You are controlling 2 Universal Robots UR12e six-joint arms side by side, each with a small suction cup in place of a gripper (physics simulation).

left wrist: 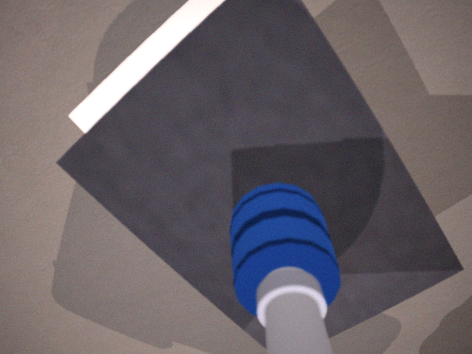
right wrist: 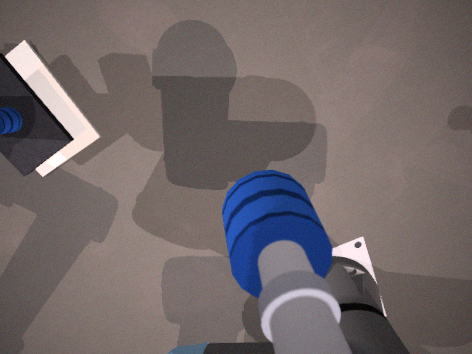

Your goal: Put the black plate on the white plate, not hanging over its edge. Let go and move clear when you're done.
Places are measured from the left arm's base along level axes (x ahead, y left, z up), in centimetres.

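Pixels of known places: left hand at its tool point: (left wrist: 273,207) (right wrist: 15,118); right hand at its tool point: (right wrist: 265,211).
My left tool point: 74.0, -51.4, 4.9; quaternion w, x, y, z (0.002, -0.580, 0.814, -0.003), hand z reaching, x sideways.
Behind a point stands the place of what it marks, as x, y, z.
The black plate (left wrist: 200,100) @(78.4, -50.7, 5.9) (right wrist: 40,125) @(72.4, -54.6, 5.9) is a dark flat square. My left suction cup (left wrist: 279,197) (right wrist: 10,120), blue, is on its top face and holds it. The white plate (left wrist: 145,62) @(80.2, -48.1, 0.5) (right wrist: 86,134) @(69.6, -56.5, 0.5) is partly hidden under the black plate: a strip shows past one black edge in the left wrist view, and its right side shows in the right wrist view. There the black plate's near corner reaches past the white one. A shadow on the white plate suggests a gap, but its height cannot be told. My right suction cup (right wrist: 267,185) is free, well apart from both plates.
A white bracket (right wrist: 358,245) @(40.6, -91.6, 0.2) with a dark hole shows beside my right cup, part of the arm's tool. Shadows of the arms fall across the grey-brown table (right wrist: 390,60) @(68.6, -99.0, 0.0) in both views.
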